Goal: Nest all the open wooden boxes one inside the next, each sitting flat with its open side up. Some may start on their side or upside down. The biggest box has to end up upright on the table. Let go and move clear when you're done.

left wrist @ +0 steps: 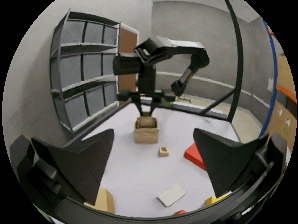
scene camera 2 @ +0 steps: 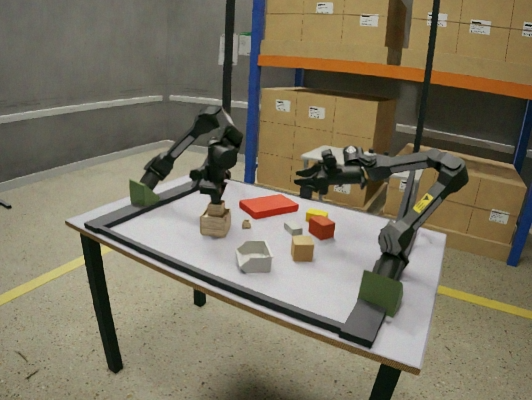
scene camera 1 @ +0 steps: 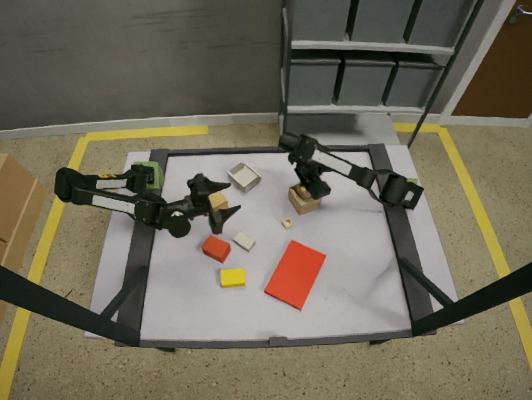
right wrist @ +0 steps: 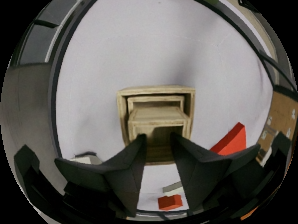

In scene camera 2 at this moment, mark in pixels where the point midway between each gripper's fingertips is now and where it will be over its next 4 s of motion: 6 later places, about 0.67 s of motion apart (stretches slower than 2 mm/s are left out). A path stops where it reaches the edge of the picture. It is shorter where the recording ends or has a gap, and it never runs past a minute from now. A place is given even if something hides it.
My left gripper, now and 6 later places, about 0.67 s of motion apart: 294, 177; 277, 201; 283, 226; 288, 224; 282, 224; 278, 200; 295, 178
My right gripper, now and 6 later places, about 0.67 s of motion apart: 215, 206; 215, 208; 215, 212; 215, 218; 215, 221; 215, 214; 216, 204
